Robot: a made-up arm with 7 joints.
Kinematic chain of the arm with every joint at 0, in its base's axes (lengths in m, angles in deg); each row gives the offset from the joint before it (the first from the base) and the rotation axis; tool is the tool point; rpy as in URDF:
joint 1: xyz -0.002 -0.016 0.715 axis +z
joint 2: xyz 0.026 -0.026 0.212 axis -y
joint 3: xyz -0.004 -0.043 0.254 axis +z
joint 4: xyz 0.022 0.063 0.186 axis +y
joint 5: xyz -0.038 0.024 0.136 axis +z
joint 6: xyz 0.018 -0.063 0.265 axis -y
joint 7: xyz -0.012 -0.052 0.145 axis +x
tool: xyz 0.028 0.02 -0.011 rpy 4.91 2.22 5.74
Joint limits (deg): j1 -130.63..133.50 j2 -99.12..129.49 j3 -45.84..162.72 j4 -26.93..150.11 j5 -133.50..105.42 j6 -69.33..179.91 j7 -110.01..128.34
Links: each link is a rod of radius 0.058 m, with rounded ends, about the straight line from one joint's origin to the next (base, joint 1, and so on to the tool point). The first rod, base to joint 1, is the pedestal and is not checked.
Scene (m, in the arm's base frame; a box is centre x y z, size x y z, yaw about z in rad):
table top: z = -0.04
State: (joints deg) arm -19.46 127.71 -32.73 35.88 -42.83 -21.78 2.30
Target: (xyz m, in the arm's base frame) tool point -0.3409 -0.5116 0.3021
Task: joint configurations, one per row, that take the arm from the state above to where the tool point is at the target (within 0.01 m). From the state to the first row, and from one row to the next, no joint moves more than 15 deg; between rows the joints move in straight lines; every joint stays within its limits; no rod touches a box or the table.
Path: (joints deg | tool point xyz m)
1: -6.73 128.07 -33.02 28.23 -46.56 -31.29 2.89 | -0.8100 -0.1602 0.4955
2: 6.01 128.42 -33.30 20.59 -50.28 -40.80 3.48 | -0.7256 -0.3055 0.4349
3: 18.74 128.78 -33.59 12.94 -54.01 -50.31 4.08 | -0.6099 -0.4159 0.3809
4: 31.48 129.13 -33.87 5.30 -57.73 -59.82 4.67 | -0.4768 -0.4850 0.3361
5: 44.21 129.49 -34.16 -2.35 -61.46 -69.33 5.26 | -0.3409 -0.5116 0.3021

